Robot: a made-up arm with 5 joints. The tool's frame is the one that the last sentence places.
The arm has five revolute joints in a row. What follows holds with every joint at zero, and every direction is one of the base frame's.
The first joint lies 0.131 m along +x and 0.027 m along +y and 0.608 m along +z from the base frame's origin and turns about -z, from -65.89 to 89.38 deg.
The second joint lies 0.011 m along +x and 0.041 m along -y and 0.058 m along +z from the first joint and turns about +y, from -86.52 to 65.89 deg.
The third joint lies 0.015 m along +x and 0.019 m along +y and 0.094 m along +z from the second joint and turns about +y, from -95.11 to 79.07 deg.
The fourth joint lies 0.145 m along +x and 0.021 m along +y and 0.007 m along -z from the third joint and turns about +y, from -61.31 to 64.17 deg.
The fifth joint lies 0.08 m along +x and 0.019 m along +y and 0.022 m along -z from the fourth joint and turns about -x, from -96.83 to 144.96 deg.
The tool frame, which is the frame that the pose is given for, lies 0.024 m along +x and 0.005 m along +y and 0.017 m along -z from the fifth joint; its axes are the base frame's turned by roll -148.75, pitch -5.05 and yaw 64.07 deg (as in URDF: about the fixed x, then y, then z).
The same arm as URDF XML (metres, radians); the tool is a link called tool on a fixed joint. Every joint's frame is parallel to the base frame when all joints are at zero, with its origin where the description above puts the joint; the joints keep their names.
<robot name="arm">
  <joint name="tool_joint" type="fixed">
    <parent link="link5"/>
    <child link="tool"/>
    <origin xyz="0.024 0.005 -0.017" rpy="-2.5962 -0.0881 1.1182"/>
  </joint>
  <joint name="joint 5" type="revolute">
    <parent link="link4"/>
    <child link="link5"/>
    <origin xyz="0.08 0.019 -0.022"/>
    <axis xyz="-1 0 0"/>
    <limit lower="-1.69" upper="2.53"/>
  </joint>
  <joint name="joint 4" type="revolute">
    <parent link="link3"/>
    <child link="link4"/>
    <origin xyz="0.145 0.021 -0.007"/>
    <axis xyz="0 1 0"/>
    <limit lower="-1.0701" upper="1.12"/>
  </joint>
  <joint name="joint 3" type="revolute">
    <parent link="link2"/>
    <child link="link3"/>
    <origin xyz="0.015 0.019 0.094"/>
    <axis xyz="0 1 0"/>
    <limit lower="-1.66" upper="1.38"/>
  </joint>
  <joint name="joint 2" type="revolute">
    <parent link="link1"/>
    <child link="link2"/>
    <origin xyz="0.011 -0.041 0.058"/>
    <axis xyz="0 1 0"/>
    <limit lower="-1.5101" upper="1.15"/>
  </joint>
  <joint name="joint 1" type="revolute">
    <parent link="base"/>
    <child link="link1"/>
    <origin xyz="0.131 0.027 0.608"/>
    <axis xyz="0 0 -1"/>
    <limit lower="-1.15" upper="1.56"/>
  </joint>
  <link name="base"/>
  <link name="link1"/>
  <link name="link2"/>
  <link name="link3"/>
  <link name="link4"/>
  <link name="link5"/>
  <link name="tool"/>
</robot>

